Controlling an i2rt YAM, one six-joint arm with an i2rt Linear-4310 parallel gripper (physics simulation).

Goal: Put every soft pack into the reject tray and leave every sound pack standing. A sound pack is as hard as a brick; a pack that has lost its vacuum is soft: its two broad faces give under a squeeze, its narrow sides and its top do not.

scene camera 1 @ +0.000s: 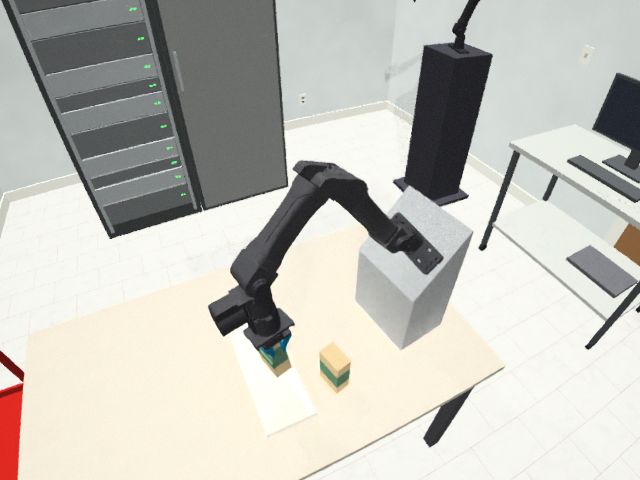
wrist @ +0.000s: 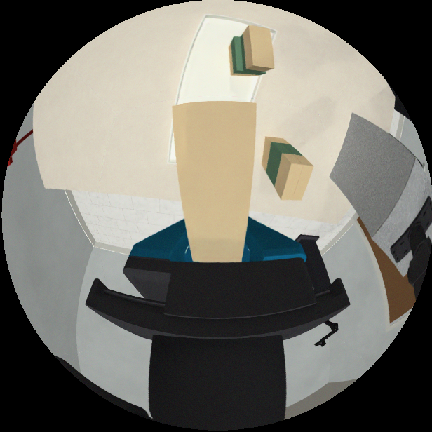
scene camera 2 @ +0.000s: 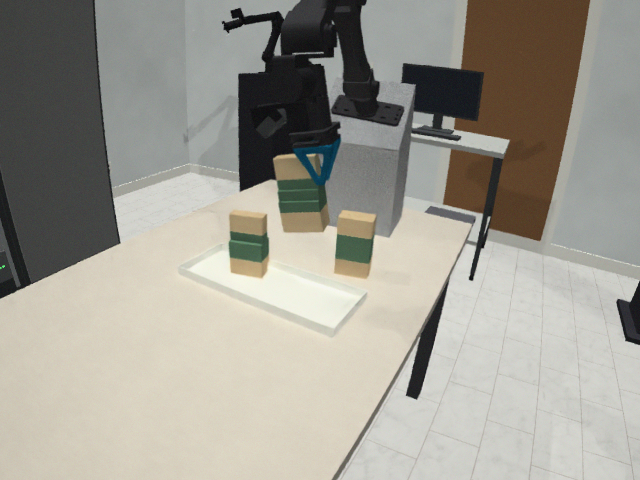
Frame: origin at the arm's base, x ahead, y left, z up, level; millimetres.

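Seen in the pictures: gripper, fingertip midpoint: [scene camera 1: 278, 353] [scene camera 2: 323, 182]; arm's base at its link origin: [scene camera 1: 412, 242] [scene camera 2: 367, 110].
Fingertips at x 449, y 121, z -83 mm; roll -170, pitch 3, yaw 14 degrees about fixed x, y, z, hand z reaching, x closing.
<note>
Pixels of each thing's top centre, then the offset from my fingertips to it. Level surfaces: height alone.
- white reject tray at its top centre: [scene camera 2: 267, 278] [scene camera 1: 266, 363] dx +16, dy -116, dz -229 mm
- third pack at its top centre: [scene camera 2: 357, 215] [scene camera 1: 335, 356] dx -150, dy +6, dz -110 mm
- table at its surface level: dz -251 mm
My gripper [scene camera 1: 277, 348] [scene camera 2: 313, 178] [wrist: 217, 213] is shut on a tan pack with a green band [scene camera 1: 279, 367] [scene camera 2: 303, 221] [wrist: 216, 175], holding it upright by its upper part, raised above the table. Its blue fingers press on opposite sides. A second pack [scene camera 2: 248, 249] [wrist: 259, 47] stands upright in the white reject tray [scene camera 1: 284, 408] [scene camera 2: 310, 299] [wrist: 210, 65], near one end; in scene camera 1 the gripper hides it. A third pack [scene camera 1: 334, 367] [scene camera 2: 355, 248] [wrist: 287, 167] stands upright on the table beside the tray.
The arm is mounted on a grey block [scene camera 1: 385, 289] [scene camera 2: 367, 180] [wrist: 375, 175] on the table [scene camera 1: 129, 387] [scene camera 2: 155, 361] [wrist: 110, 100]. A server rack [scene camera 1: 199, 170] and a dark pedestal [scene camera 1: 439, 118] stand beyond the table. A desk with a monitor [scene camera 2: 443, 90] is behind the block.
</note>
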